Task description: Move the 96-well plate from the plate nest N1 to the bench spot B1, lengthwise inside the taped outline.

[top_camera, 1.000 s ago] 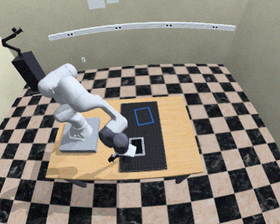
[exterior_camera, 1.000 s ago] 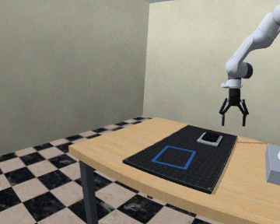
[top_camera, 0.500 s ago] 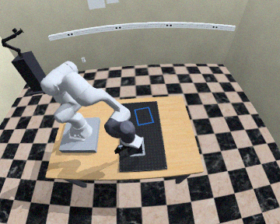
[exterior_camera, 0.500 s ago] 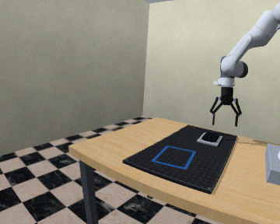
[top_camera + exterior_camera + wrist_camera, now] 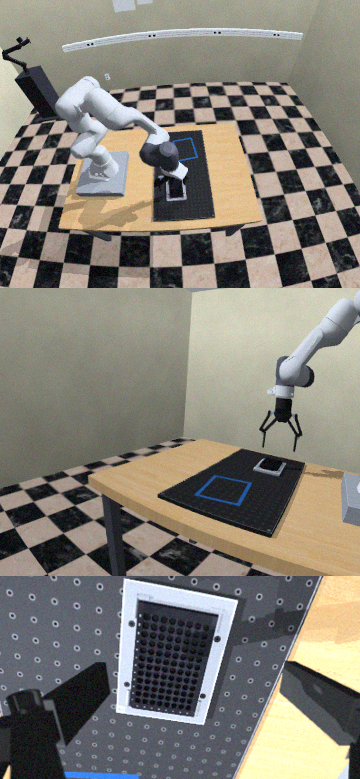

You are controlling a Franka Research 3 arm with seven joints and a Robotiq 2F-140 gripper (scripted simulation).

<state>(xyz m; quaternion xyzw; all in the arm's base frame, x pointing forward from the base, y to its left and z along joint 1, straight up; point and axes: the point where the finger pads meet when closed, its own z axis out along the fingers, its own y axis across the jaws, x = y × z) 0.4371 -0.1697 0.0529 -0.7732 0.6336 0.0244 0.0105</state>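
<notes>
The 96-well plate lies 20 mm ahead of my hand, 20 mm to the left of it and 80 mm below it. Also, from my hand: white plate nest: 20 mm ahead, 20 mm to the left, 90 mm below.
</notes>
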